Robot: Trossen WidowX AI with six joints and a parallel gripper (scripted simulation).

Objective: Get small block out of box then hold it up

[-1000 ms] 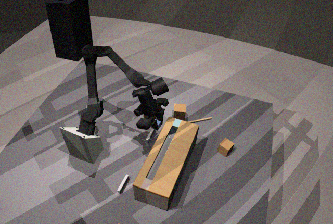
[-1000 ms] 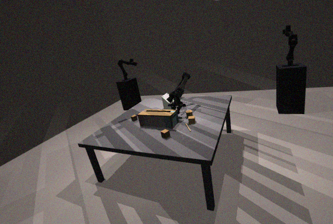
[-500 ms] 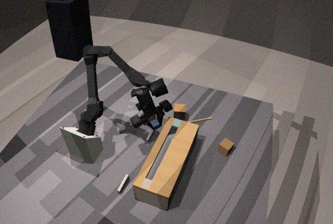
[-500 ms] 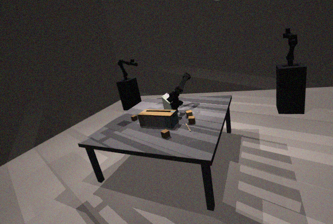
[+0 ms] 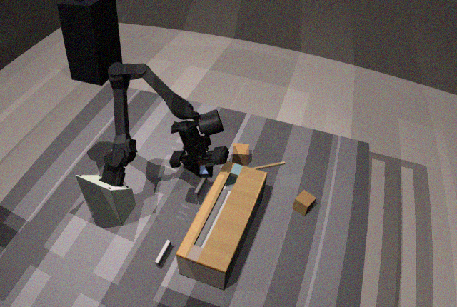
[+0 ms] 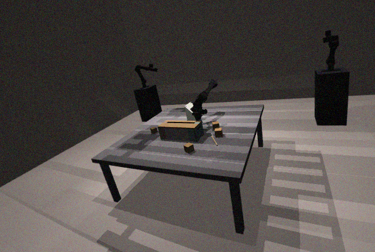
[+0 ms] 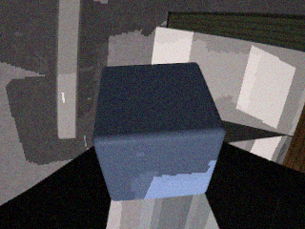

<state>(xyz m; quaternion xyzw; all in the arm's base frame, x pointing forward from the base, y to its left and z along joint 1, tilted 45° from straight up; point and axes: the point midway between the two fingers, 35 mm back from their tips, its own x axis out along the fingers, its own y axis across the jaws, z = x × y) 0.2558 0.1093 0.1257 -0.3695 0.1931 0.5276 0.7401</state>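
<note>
My gripper tip is now 10 mm to the right of the blue block, 10 mm below it and 10 mm past it. From my gripper tip the other things lie so: thin wooden stick: 190 mm to the left, 160 mm ahead, 90 mm below; then long tan box: 130 mm to the right, 70 mm ahead, 30 mm below.
</note>
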